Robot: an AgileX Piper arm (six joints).
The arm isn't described. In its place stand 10 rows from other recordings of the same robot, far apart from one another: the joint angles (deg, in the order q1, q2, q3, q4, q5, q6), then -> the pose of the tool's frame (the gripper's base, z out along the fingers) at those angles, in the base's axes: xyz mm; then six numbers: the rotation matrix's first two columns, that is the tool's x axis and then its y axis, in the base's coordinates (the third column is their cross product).
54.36, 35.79, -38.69, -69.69, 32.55, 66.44 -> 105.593 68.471 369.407 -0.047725 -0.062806 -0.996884 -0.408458 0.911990 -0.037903
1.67, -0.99, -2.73, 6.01, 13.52, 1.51 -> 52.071 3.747 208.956 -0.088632 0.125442 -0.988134 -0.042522 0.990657 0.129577
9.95, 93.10, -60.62, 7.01, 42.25, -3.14 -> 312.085 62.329 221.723 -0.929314 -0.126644 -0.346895 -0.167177 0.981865 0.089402
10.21, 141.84, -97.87, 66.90, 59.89, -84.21 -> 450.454 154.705 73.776 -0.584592 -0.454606 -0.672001 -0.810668 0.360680 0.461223
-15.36, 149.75, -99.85, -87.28, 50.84, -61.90 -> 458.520 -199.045 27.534 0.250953 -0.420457 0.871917 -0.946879 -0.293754 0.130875
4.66, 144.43, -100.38, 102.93, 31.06, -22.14 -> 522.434 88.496 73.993 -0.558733 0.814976 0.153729 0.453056 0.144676 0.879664
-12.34, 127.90, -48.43, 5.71, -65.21, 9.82 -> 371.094 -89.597 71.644 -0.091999 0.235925 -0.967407 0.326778 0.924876 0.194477
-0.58, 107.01, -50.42, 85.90, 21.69, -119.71 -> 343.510 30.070 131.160 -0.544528 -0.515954 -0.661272 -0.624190 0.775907 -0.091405
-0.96, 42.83, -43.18, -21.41, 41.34, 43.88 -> 139.610 -24.284 339.206 -0.395951 0.454465 -0.797925 0.449588 0.853613 0.263086
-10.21, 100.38, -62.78, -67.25, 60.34, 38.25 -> 315.201 -130.869 227.207 -0.969322 0.053698 -0.239856 0.228715 0.554455 -0.800168
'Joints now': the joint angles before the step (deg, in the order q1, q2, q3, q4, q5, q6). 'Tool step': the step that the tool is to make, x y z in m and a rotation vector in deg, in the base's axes. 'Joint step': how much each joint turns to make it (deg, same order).
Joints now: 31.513, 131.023, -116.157, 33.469, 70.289, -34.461
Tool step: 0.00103, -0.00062, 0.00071, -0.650, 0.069, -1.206
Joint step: 0.000, -0.001, -0.285, -0.826, -0.122, 1.534
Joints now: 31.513, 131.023, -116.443, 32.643, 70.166, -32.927
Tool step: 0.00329, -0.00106, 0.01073, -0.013, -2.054, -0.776
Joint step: -0.112, -0.385, -1.791, -1.306, -0.067, 0.979
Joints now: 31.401, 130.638, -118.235, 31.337, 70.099, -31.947
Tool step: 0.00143, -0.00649, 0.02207, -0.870, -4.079, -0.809
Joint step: -0.263, -2.077, -1.415, -3.135, -0.013, 1.004
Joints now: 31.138, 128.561, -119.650, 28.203, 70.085, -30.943
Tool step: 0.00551, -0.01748, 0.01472, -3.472, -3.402, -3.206
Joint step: -1.244, -2.119, -0.091, -5.496, -0.002, 2.580
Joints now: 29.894, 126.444, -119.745, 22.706, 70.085, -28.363
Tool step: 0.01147, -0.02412, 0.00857, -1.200, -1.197, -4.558
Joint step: -2.822, -1.178, -0.001, -2.280, 0.001, 2.022
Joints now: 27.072, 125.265, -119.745, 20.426, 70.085, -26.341
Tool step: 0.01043, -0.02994, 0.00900, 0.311, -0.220, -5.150
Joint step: -3.760, -1.675, 0.960, -0.330, -0.122, 1.528
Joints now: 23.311, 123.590, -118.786, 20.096, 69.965, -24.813
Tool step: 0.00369, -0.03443, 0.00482, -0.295, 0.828, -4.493
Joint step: -4.098, -2.732, 3.521, -0.120, -0.052, 0.428
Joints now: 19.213, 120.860, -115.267, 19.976, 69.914, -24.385
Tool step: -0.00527, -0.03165, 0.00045, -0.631, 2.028, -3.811
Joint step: -3.624, -3.510, 5.553, -0.065, 0.012, 0.216
